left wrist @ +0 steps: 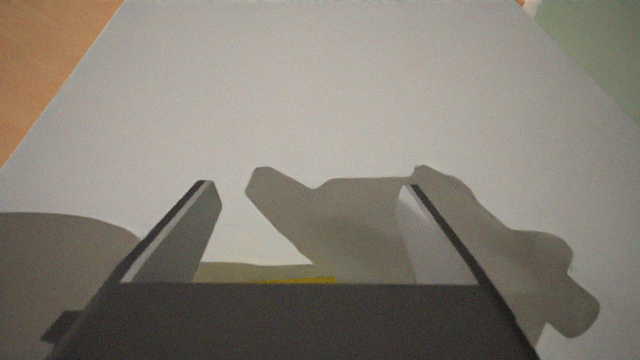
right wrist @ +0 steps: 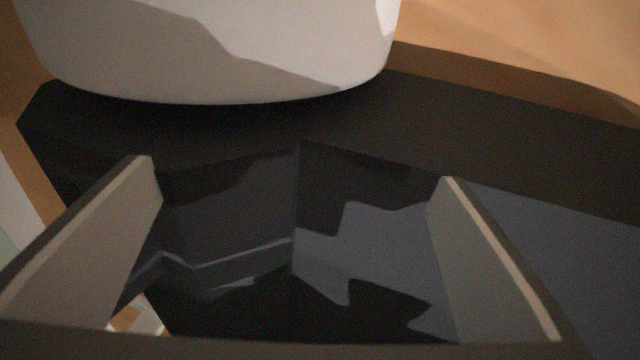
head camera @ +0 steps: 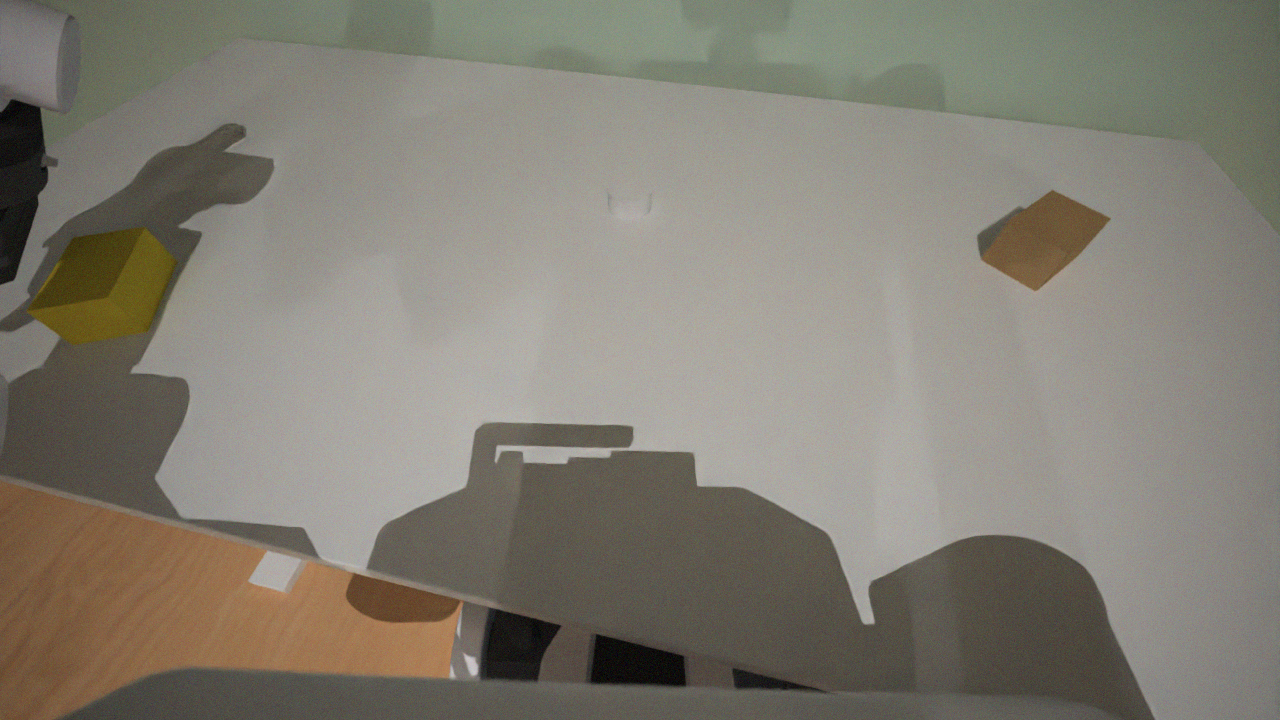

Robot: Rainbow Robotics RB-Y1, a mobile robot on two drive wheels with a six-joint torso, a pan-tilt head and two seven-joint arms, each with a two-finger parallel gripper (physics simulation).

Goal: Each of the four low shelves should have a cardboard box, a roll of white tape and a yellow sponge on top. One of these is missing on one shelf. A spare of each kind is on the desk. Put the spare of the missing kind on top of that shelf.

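Frame: origin at the robot's base, x ahead, y left, z up, level; centimetres.
Seen in the pictures: left gripper, fingertip midpoint: (left wrist: 309, 195); right gripper, fingertip midpoint: (right wrist: 297, 186).
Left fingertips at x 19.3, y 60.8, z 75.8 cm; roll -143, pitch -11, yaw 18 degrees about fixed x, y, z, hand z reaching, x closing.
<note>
Offsets run from my left fingertips to a thing's middle. "spot": to the spot under its first point. Level surfaces: height alone.
The white desk {dz -3.7 cm} (head camera: 760, 358) (left wrist: 320, 75) bears the three spares. The yellow sponge {dy -9.8, dx +0.6, dz -1.4 cm} (head camera: 102, 286) lies near its left side in the head view; a thin strip of the sponge {spot: dy -5.9, dx +2.7, dz -3.2 cm} (left wrist: 310, 281) shows above the gripper body in the left wrist view. The white tape roll {dy -58.4, dx +17.3, dz -2.5 cm} (head camera: 630, 205) is faint against the desk, at the upper middle. The cardboard box {dy -101.6, dx +9.7, dz -1.2 cm} (head camera: 1045, 241) lies at the upper right. My left gripper (left wrist: 309, 195) is open and empty, above the desk by the sponge. My right gripper (right wrist: 297, 186) is open and empty above my dark base. The low shelves do not show.
My dark mobile base (right wrist: 450, 110) lies beneath the right fingers, with a large white rounded robot part (right wrist: 215, 60) beside it. Wooden floor {dz -75.7 cm} (head camera: 116, 591) (left wrist: 45, 60) lies beyond the desk's edge. A green surface (head camera: 537, 35) (left wrist: 595, 45) borders the far side. Robot shadows cross the desk.
</note>
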